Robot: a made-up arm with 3 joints.
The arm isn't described. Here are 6 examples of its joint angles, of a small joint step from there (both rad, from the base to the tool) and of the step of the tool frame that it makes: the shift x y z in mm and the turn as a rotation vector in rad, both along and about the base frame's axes.
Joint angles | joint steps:
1: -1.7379 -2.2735 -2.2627 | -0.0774 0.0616 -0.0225
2: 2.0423 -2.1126 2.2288 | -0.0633 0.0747 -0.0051
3: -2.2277 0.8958 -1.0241 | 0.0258 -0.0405 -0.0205
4: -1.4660 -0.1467 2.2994 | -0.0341 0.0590 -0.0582
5: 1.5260 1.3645 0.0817 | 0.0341 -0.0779 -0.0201
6: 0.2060 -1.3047 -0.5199 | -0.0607 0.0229 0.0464
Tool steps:
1: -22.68 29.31 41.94 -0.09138 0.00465 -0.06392
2: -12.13 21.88 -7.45 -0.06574 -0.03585 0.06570
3: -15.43 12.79 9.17 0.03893 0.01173 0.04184
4: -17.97 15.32 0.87 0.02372 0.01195 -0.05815
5: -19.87 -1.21 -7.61 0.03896 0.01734 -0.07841
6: 6.27 -14.87 -17.68 -0.07340 0.03035 -0.03995
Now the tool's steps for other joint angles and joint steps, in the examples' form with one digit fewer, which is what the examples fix.
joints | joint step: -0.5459 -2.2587 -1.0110 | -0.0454 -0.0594 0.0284
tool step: 30.4 -14.3 8.4 -0.0267 -0.0616 0.0139
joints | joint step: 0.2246 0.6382 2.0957 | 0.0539 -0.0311 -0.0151
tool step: 0.1 19.3 -24.3 0.0662 -0.0279 -0.0163
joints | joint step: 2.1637 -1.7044 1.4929 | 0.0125 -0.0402 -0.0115
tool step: 11.9 -18.9 -2.1 0.0107 0.0133 -0.0396
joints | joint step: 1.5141 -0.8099 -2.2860 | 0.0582 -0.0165 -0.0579
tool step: 11.6 31.3 -3.1 0.0978 -0.0427 -0.0153
